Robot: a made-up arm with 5 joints.
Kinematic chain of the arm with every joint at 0, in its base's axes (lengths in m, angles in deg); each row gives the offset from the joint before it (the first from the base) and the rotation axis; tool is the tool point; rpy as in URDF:
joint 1: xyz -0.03 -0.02 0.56 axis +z
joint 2: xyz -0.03 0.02 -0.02 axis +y
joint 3: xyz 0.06 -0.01 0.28 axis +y
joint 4: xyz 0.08 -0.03 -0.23 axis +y
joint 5: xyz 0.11 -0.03 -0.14 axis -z
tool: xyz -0.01 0.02 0 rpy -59.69 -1.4 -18.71
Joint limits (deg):
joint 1: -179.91..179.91
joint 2: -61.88..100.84
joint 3: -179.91..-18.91
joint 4: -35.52..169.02
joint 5: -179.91..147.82
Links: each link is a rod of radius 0.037 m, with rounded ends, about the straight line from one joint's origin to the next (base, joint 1, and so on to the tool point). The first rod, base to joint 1, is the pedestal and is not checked.
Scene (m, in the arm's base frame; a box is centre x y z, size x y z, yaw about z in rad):
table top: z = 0
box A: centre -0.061 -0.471 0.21 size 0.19 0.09 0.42 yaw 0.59
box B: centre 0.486 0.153 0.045 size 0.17 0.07 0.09 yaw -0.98
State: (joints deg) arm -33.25 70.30 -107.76 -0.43 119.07
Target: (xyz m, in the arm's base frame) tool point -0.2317 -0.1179 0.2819
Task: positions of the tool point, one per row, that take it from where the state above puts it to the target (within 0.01 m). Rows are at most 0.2 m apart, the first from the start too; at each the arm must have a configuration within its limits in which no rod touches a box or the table.
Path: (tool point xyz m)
1: 0.3771 -0.5282 0.5262
2: 0.2378 -0.5942 0.6350
3: 0.0857 -0.6063 0.7377
4: -0.0574 -0.5644 0.8311
5: -0.1714 -0.4766 0.9124
6: -0.2415 -0.3585 0.9793
7: -0.2603 -0.2299 1.0299
8: -0.3408 -0.3082 0.9082
9: -0.3931 -0.3439 0.7553
10: -0.4074 -0.3341 0.5939
11: -0.3806 -0.2842 0.4484
12: -0.3179 -0.2066 0.3398
13: -0.2317 -0.1179 0.2819

